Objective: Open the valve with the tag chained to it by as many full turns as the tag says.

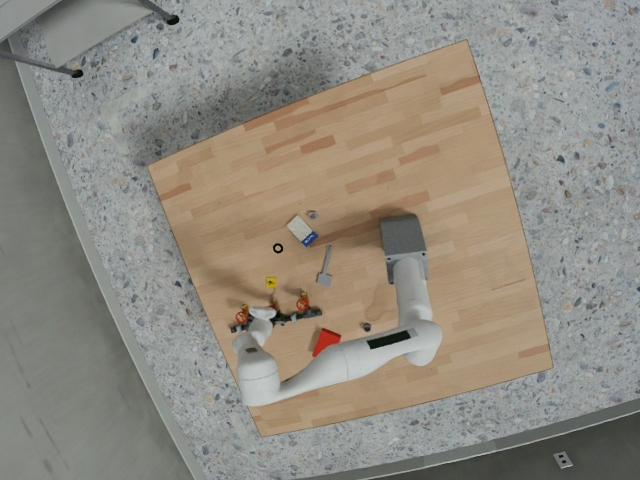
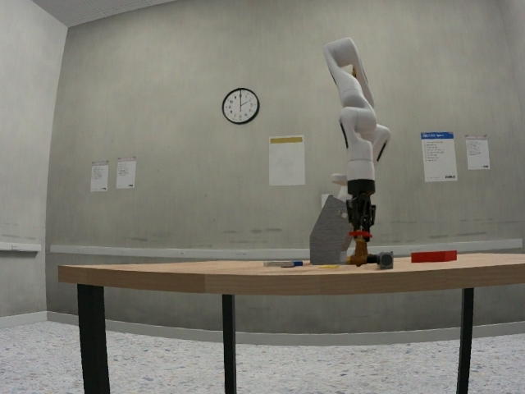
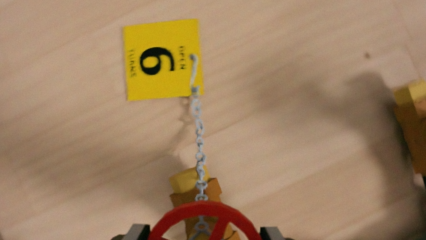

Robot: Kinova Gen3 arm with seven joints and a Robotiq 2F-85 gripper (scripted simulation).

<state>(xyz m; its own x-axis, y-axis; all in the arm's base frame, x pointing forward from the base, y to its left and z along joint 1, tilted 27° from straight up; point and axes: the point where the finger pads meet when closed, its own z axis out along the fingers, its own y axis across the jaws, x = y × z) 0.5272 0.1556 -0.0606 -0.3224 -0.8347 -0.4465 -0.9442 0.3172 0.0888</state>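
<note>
The yellow tag lies 1 cm behind my hand, 9 cm to the right of it and 8 cm below it. Round my hand: red block (16 cm behind, 20 cm to the left, 7 cm below); grey scraper (23 cm behind, 10 cm to the right, 8 cm below); blue box (17 cm behind, 27 cm to the right, 7 cm below).
</note>
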